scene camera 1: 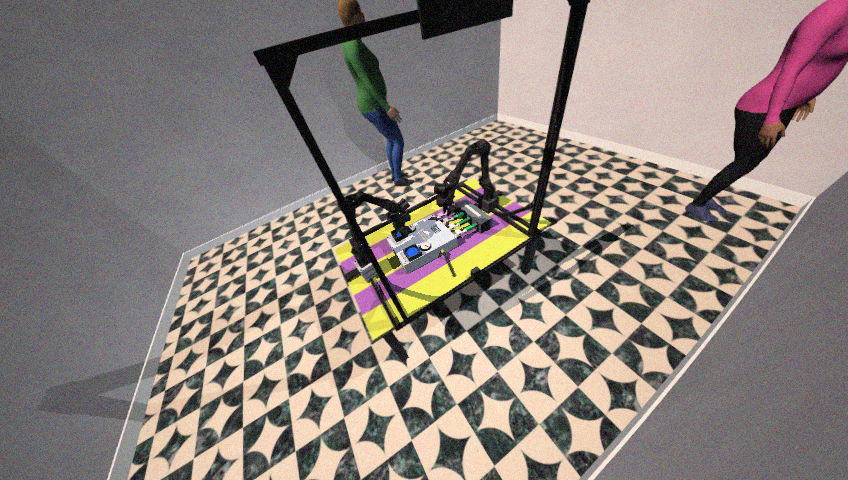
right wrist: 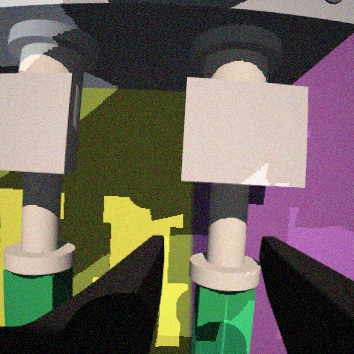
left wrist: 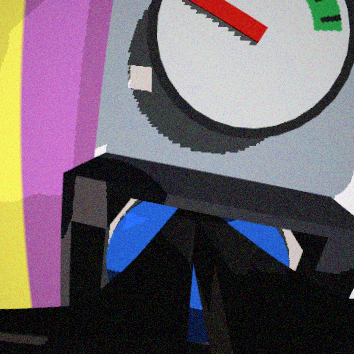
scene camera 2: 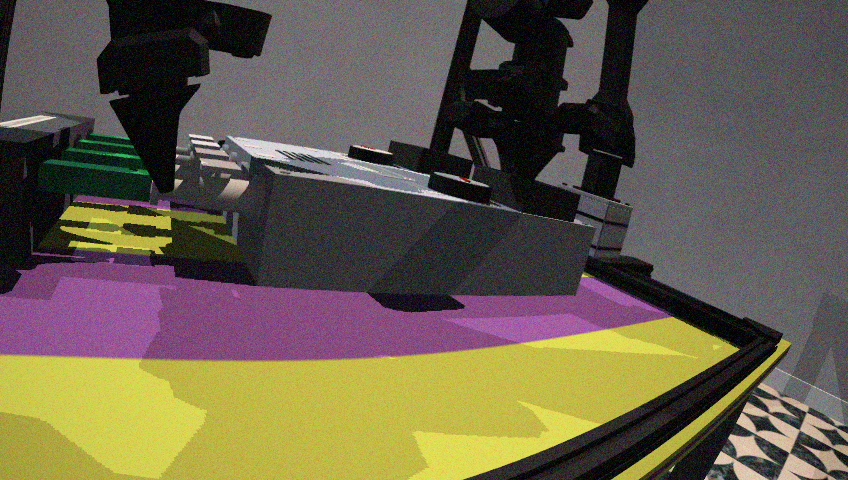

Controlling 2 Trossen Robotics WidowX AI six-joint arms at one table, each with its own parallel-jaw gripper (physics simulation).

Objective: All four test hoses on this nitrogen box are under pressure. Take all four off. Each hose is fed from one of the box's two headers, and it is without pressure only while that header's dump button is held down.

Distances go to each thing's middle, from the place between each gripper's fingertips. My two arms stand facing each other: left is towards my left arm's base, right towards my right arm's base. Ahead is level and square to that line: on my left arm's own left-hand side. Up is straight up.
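Scene:
My left gripper is 460 mm to the left of the dark labelled holder (scene camera 2: 39, 135), 120 mm past it and 40 mm above it.
From my right hand, that same dark labelled holder is 14 cm to the right, 11 cm behind and 1 cm below.

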